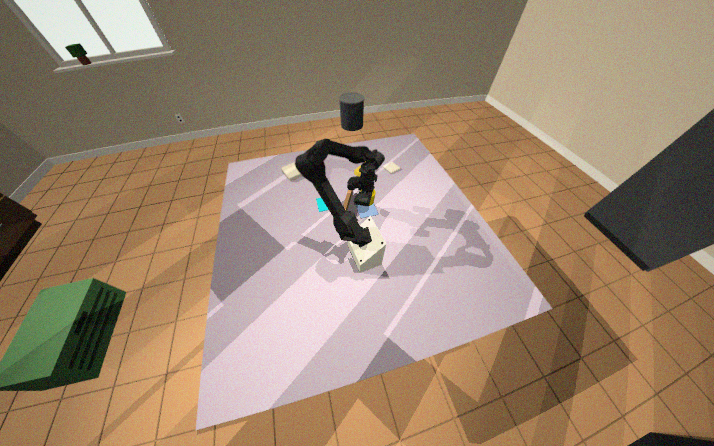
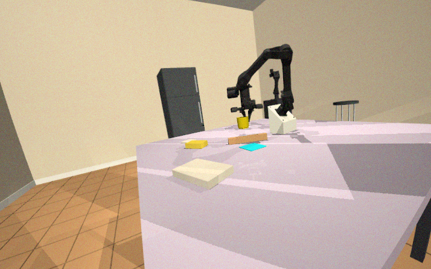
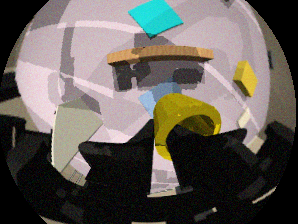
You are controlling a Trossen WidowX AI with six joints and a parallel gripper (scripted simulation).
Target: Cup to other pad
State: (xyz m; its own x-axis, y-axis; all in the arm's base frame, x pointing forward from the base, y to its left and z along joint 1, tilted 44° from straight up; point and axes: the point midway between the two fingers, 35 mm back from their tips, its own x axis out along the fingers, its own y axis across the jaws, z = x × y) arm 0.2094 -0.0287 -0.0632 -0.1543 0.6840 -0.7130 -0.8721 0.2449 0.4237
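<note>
The teal pad lies 18 cm to the left of my gripper tip, 12 cm ahead of it and 10 cm below it. Also, from my gripper tip: wooden bar: 9 cm below, 8 cm to the left, 7 cm ahead; yellow cup: 2 cm to the right, 2 cm ahead; light blue pad: 10 cm below, 3 cm ahead, 2 cm to the right.
</note>
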